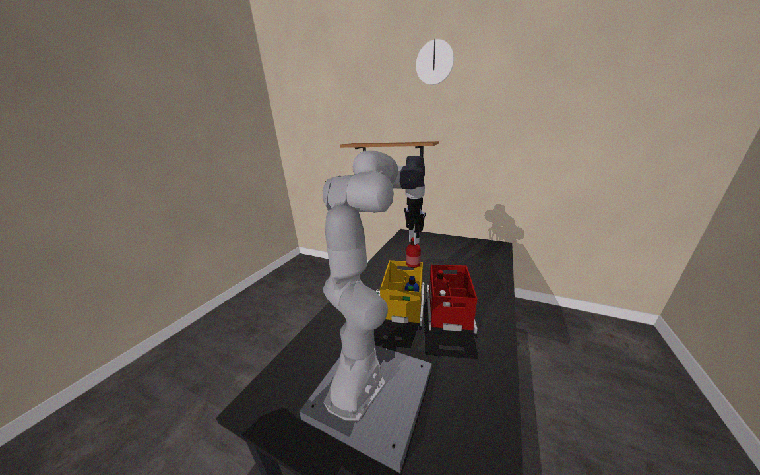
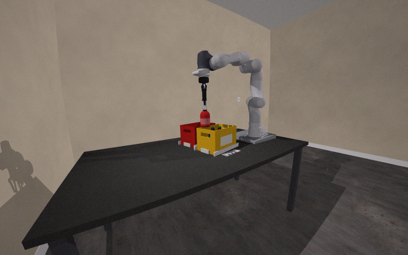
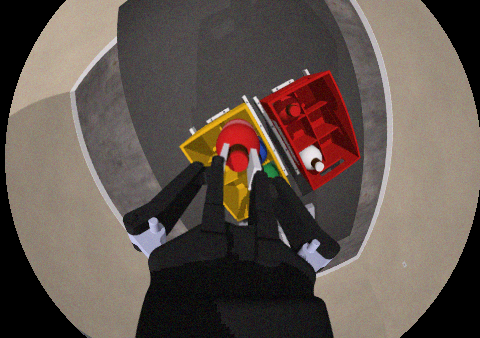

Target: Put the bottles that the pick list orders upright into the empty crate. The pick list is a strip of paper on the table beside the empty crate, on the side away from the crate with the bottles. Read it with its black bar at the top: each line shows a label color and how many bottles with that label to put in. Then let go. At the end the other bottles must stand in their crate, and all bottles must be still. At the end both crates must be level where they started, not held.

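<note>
Now: the blue-labelled bottle 260 mm below my hand, 90 mm behind it and 20 mm to the right of it. From my hand the other things lie so: green-labelled bottle (260 mm below, 170 mm behind, 40 mm to the right); red crate (260 mm below, 200 mm to the right, 60 mm behind); yellow crate (260 mm below, 100 mm behind, 30 mm to the left).
</note>
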